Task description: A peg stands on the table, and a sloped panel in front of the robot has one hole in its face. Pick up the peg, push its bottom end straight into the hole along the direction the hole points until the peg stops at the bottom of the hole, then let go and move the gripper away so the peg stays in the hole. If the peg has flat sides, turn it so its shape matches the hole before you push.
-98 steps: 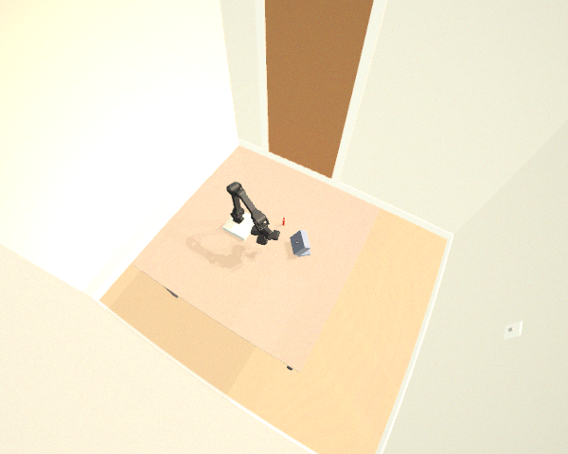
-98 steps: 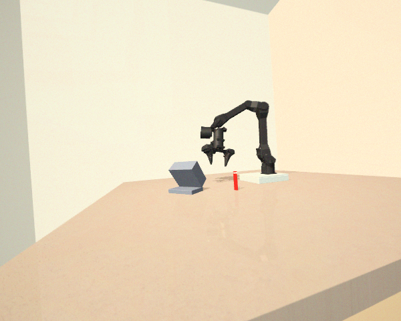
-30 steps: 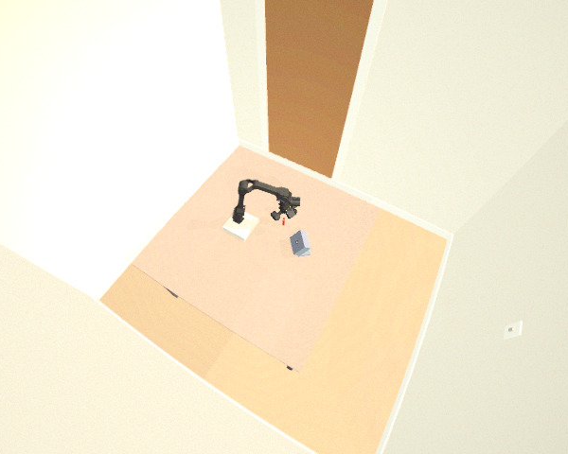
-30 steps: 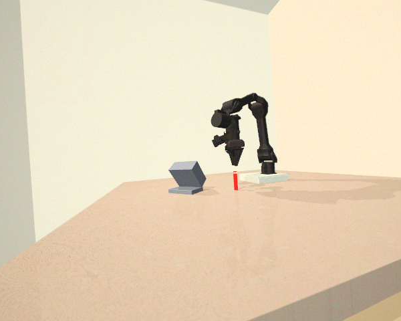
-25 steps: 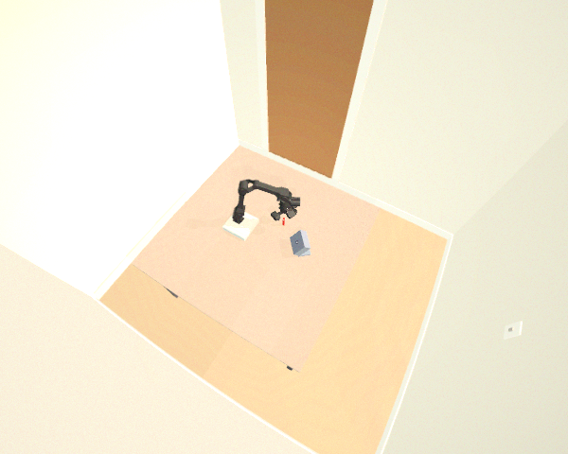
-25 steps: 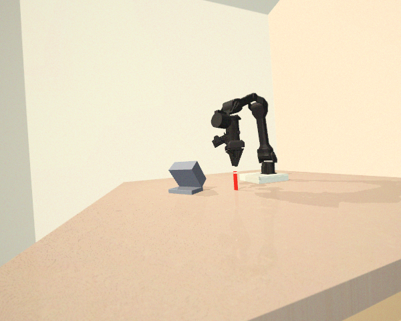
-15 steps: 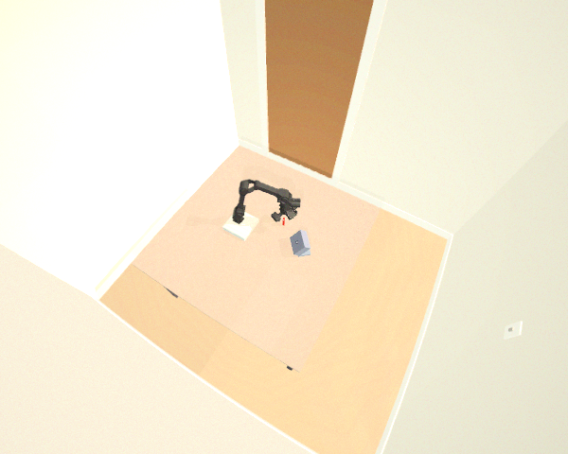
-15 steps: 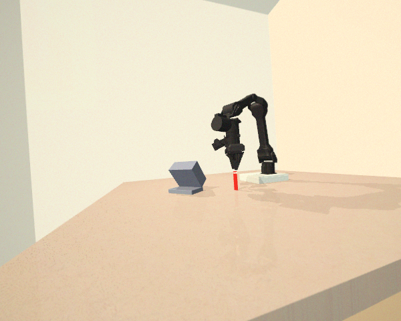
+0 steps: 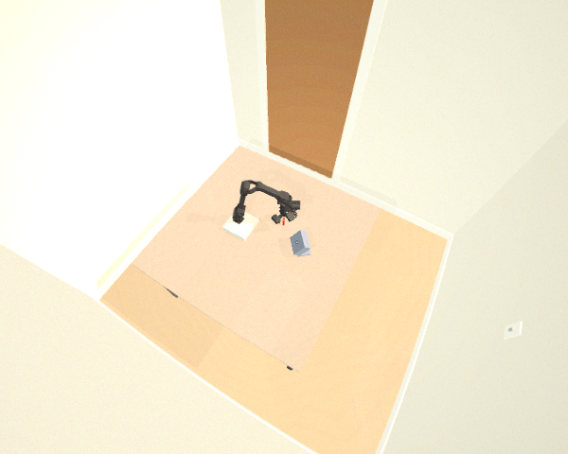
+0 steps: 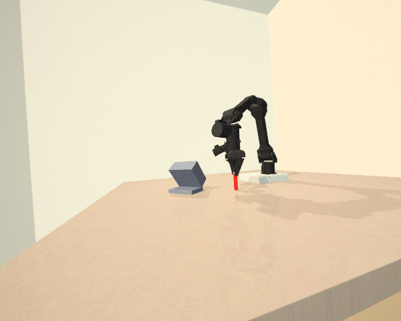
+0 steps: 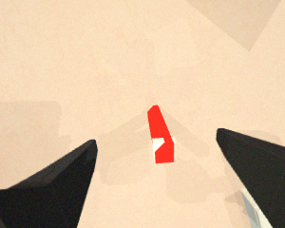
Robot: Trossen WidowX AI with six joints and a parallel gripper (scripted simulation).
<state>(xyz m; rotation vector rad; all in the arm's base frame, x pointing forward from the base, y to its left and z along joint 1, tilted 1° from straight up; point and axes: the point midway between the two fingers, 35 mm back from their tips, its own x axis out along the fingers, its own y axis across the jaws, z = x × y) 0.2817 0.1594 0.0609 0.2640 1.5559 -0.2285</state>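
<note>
Now: the red peg 10 mm below my gripper tip. Round my gripper tip: sloped panel 190 mm ahead, 100 mm to the right, 10 mm above; then flat foot 200 mm ahead, 90 mm to the right, 60 mm below.
</note>
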